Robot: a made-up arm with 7 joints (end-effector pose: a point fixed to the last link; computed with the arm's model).
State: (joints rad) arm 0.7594 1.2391 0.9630 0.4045 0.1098 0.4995 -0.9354
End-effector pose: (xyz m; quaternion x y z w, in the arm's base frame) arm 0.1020 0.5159 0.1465 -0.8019 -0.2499 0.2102 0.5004
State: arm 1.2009 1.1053 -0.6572 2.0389 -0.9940 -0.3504 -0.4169
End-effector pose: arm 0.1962 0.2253 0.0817 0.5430 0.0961 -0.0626 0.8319
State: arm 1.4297 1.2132 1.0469 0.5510 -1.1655 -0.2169 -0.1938
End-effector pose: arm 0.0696 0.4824 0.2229 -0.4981 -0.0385 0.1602 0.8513
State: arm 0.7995 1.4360 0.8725 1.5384 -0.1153 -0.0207 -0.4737
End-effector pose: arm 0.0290 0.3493 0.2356 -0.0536 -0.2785 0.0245 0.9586
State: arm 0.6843 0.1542 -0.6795 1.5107 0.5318 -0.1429 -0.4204
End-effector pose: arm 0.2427 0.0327 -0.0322 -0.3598 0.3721 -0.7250 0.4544
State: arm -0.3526 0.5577 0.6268 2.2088 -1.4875 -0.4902 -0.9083
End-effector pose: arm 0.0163 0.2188 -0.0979 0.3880 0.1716 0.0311 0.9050
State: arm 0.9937 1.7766 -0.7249 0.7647 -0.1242 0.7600 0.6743
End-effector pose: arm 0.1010 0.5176 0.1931 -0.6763 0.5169 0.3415 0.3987
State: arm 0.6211 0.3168 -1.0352 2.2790 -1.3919 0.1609 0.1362
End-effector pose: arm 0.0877 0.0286 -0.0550 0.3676 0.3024 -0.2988 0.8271
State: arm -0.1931 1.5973 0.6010 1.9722 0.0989 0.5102 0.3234
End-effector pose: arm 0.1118 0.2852 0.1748 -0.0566 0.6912 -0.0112 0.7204
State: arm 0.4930 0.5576 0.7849 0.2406 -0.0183 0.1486 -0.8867
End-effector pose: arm 0.2347 0.3614 -0.1273 -0.8371 0.1058 0.2609 0.4691
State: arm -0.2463 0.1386 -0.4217 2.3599 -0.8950 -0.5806 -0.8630
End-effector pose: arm -0.0411 0.0360 -0.0981 -0.0939 0.0213 -0.5928 0.7996
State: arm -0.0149 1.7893 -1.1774 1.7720 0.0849 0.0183 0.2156
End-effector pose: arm 0.0243 0.3376 0.0046 -0.0036 0.9970 0.0090 0.0772
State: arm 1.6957 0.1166 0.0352 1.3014 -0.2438 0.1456 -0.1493
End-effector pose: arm 0.2532 0.1083 0.3262 -0.1675 0.0191 -0.5556 0.8142
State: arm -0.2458 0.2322 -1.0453 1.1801 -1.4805 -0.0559 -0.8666
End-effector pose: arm -0.1112 0.0070 -0.2369 0.2551 0.6000 -0.4330 0.6224
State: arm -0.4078 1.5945 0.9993 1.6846 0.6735 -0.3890 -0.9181
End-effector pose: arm 0.0860 0.3275 0.1744 -0.1193 -0.0126 -0.3860 0.9147
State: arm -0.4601 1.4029 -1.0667 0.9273 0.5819 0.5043 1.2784
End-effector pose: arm -0.0632 0.4677 -0.1393 0.5344 -0.6626 -0.1670 0.4975
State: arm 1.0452 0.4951 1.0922 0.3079 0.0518 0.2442 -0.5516
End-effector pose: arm 0.3070 0.3814 0.0182 -0.9205 -0.0454 -0.1926 0.3370
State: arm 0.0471 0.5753 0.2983 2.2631 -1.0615 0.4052 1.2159
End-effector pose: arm 0.1142 0.1711 0.0091 -0.1317 0.8278 0.0276 0.5447
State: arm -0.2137 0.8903 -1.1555 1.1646 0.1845 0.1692 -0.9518
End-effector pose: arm -0.0686 0.2117 -0.2132 -0.2117 0.8469 0.0578 0.4844
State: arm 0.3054 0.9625 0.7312 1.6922 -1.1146 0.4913 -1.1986
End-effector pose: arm 0.1772 0.3416 0.0606 0.0217 -0.3017 0.4795 0.8238
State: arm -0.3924 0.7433 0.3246 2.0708 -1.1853 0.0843 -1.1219
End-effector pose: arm 0.0322 0.2181 -0.1087 0.1958 0.1084 0.0466 0.9735
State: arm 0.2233 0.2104 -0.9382 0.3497 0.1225 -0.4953 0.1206
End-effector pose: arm 0.1311 0.0785 -0.2770 -0.2699 0.8725 -0.3479 0.2117
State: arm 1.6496 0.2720 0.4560 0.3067 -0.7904 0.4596 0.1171
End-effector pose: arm 0.3999 0.2358 0.2851 -0.5757 0.4814 -0.2835 0.5971
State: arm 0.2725 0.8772 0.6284 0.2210 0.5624 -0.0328 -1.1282
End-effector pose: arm 0.1450 0.4424 -0.0855 -0.7621 -0.1685 0.3565 0.5135
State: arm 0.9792 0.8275 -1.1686 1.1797 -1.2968 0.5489 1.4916
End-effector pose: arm 0.3525 0.1826 -0.0655 -0.0452 0.8777 0.4542 0.1461
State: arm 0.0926 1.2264 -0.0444 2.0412 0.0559 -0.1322 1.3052
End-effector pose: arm 0.1319 0.2431 0.0566 0.2779 0.9148 -0.2220 0.1912
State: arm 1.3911 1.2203 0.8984 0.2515 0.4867 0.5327 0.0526
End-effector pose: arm 0.0871 0.5423 0.1566 -0.6892 -0.1803 -0.5711 0.4079
